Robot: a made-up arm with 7 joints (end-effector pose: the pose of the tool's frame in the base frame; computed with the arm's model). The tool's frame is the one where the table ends.
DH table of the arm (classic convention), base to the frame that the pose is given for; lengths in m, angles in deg. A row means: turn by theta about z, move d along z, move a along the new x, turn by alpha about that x. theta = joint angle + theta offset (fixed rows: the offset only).
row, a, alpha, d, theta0
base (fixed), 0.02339, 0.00, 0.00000, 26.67
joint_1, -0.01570, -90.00, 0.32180, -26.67
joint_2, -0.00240, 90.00, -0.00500, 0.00
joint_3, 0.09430, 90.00, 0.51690, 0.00
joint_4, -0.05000, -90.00, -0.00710, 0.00
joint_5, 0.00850, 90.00, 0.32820, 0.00
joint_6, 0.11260, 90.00, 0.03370, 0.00
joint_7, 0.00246, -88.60, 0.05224, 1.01
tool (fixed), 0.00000, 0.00, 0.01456, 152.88
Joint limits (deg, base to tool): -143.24..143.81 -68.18..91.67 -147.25..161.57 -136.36..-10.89 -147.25..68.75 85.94..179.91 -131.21..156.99
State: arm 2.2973 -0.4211 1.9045 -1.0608 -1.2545 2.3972 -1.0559
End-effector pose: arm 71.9 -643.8 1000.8 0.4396 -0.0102 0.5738 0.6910
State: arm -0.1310 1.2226 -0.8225 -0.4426 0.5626 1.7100 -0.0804
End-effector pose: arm 896.4 -337.8 452.8 -0.0248 -0.6386 0.7221 0.2647
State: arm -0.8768 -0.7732 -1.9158 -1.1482 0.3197 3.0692 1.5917
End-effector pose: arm -704.2 315.7 752.7 0.7797 -0.3598 0.2914 0.4215
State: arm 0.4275 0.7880 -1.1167 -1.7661 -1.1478 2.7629 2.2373
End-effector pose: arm 714.4 -165.8 504.1 -0.6763 -0.3629 0.6166 0.1755
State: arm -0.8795 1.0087 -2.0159 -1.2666 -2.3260 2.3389 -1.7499
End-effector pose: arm -55.5 -674.8 838.1 0.7393 -0.1661 -0.5361 0.3720
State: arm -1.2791 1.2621 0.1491 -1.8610 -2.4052 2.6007 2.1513
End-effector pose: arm 301.4 -469.0 -18.4 -0.2821 -0.5314 0.6630 0.4455
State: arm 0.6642 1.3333 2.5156 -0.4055 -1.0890 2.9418 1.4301
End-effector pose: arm 673.9 561.0 688.1 0.1458 -0.8237 -0.4133 0.3597
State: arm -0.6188 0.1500 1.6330 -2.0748 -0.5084 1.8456 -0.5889
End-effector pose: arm 357.4 406.8 654.1 -0.6491 0.1664 -0.6554 0.3484
